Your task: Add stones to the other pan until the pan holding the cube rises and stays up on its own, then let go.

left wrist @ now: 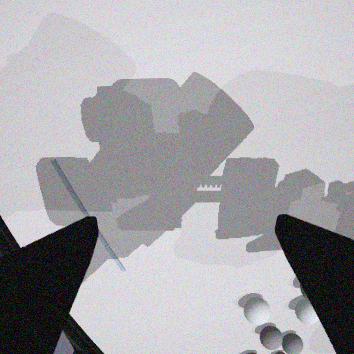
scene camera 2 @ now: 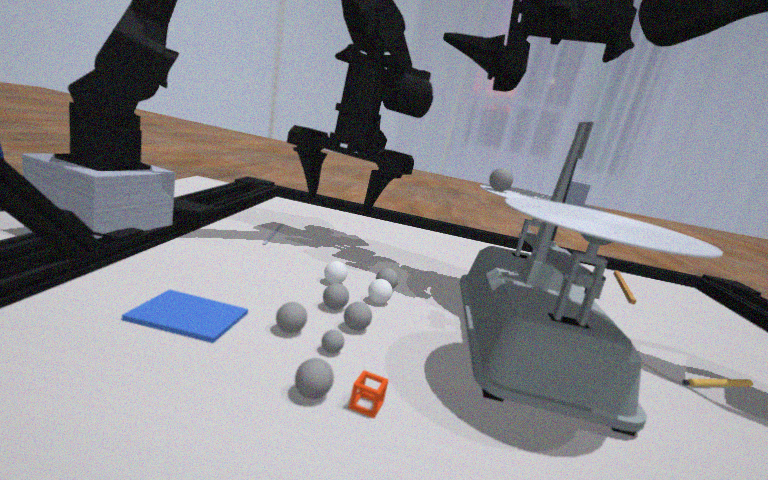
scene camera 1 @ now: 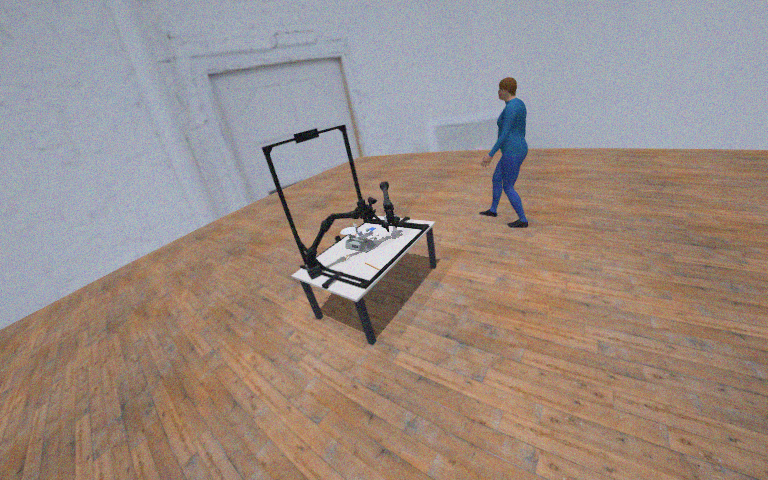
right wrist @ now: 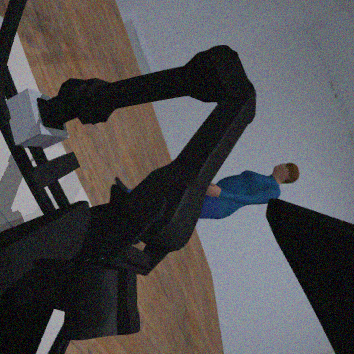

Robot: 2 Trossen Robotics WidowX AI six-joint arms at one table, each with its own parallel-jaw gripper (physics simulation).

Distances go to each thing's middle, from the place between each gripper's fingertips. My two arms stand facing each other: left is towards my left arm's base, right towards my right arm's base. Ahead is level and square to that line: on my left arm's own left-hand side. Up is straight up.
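Scene:
Orange wireframe cube (scene camera 2: 377,396): 360 mm behind my left hand, 160 mm to the right, 50 mm below. Grey balance scale (scene camera 2: 536,337): 160 mm behind my left hand, 290 mm to the right, 60 mm above. Blue flat pad (scene camera 2: 176,312): my left hand 310 mm past it, 20 mm to the right of it, 60 mm above it. By their middles, of the things named here, the orange wireframe cube farthest from my left hand.
Orange wireframe cube: 330 mm behind my right hand, 50 mm to the right, 340 mm below. Blue flat pad: 290 mm behind my right hand, 130 mm to the left, 350 mm below. Grey balance scale: my right gripper 140 mm past it, 180 mm to the left of it, 240 mm above it. By its middle, the blue flat pad nearer to my left hand than to my right gripper.

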